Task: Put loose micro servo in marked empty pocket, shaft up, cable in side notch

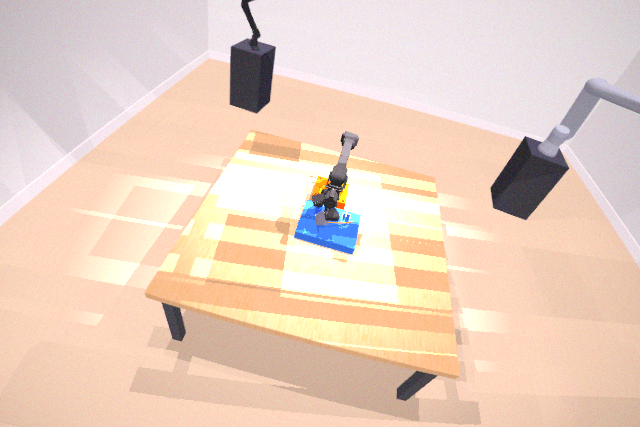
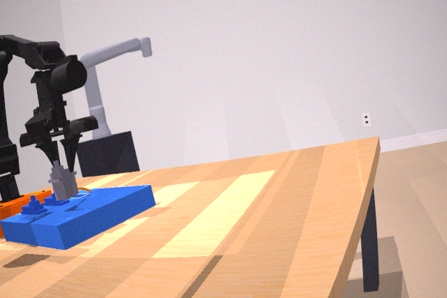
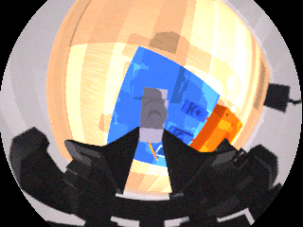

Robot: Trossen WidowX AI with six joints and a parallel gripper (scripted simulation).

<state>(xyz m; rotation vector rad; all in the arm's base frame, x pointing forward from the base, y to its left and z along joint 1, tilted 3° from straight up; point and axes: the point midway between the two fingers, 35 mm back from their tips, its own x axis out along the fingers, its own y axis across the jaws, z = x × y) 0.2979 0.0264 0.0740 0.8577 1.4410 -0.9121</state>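
My gripper tip is 3 cm to the right of the blue deck and 10 cm above it.
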